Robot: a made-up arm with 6 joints. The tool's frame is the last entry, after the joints.
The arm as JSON. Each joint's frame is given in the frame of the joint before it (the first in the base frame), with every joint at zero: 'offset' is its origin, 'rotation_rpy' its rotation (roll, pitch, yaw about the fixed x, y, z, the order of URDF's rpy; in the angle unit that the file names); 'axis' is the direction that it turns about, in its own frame. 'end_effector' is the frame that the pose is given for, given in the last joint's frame.
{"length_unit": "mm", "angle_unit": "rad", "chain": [
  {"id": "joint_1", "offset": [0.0, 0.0, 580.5], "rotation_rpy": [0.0, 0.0, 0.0], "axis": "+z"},
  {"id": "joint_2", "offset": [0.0, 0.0, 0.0], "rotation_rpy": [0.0, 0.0, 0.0], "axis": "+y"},
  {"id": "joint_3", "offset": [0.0, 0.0, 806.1], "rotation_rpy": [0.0, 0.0, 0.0], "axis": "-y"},
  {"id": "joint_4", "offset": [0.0, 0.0, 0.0], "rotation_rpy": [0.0, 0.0, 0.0], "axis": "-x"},
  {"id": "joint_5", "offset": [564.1, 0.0, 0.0], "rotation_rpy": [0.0, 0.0, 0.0], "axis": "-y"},
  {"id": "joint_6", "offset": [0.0, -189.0, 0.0], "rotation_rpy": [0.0, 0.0, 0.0], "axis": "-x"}
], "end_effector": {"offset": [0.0, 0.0, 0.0], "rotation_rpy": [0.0, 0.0, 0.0]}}
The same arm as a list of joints. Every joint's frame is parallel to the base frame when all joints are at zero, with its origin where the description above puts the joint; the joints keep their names.
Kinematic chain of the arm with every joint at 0, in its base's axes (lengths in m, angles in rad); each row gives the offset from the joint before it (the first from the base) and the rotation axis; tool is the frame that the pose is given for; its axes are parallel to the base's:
joint_1: xyz 0.0000 0.0000 0.5805 axis +z
joint_2: xyz 0.0000 0.0000 0.0000 axis +y
joint_3: xyz 0.0000 0.0000 0.8061 axis -y
joint_4: xyz 0.0000 0.0000 0.0000 axis -x
joint_5: xyz 0.5641 0.0000 0.0000 axis -y
joint_6: xyz 0.0000 -0.1890 0.0000 axis -x
tool: xyz 0.0000 0.0000 0.0000

